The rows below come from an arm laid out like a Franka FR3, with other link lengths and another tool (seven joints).
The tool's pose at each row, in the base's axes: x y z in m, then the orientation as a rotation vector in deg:
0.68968, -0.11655, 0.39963, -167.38, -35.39, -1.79
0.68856, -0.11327, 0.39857, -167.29, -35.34, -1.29
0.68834, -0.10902, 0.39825, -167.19, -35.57, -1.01
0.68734, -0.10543, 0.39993, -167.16, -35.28, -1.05
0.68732, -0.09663, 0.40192, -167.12, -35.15, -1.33
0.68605, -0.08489, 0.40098, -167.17, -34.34, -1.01
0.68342, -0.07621, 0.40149, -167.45, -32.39, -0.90
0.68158, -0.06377, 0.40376, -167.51, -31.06, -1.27
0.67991, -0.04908, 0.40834, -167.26, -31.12, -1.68
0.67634, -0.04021, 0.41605, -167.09, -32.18, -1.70
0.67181, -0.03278, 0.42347, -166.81, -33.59, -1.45
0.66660, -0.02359, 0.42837, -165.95, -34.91, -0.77
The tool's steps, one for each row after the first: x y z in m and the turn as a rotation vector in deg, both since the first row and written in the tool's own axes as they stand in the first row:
0.00023, -0.00326, 0.00157, 0.17, -0.30, 0.05
0.00172, -0.00714, 0.00255, 0.26, -0.49, -0.10
0.00233, -0.01103, 0.00146, 0.34, -0.43, 0.08
0.00594, -0.01928, 0.00087, 0.36, -0.23, 0.15
0.00944, -0.03025, 0.00364, 0.51, -0.37, 0.70
0.01053, -0.03922, 0.00452, 0.59, -0.32, 2.02
0.01395, -0.05153, 0.00424, 0.70, 0.03, 2.88
0.01855, -0.06615, 0.00203, 0.87, 0.34, 2.79
0.01924, -0.07673, -0.00417, 0.86, 0.29, 2.07
0.01847, -0.08636, -0.01028, 0.92, 0.06, 1.13
0.01764, -0.09748, -0.01363, 1.61, -0.34, 0.18

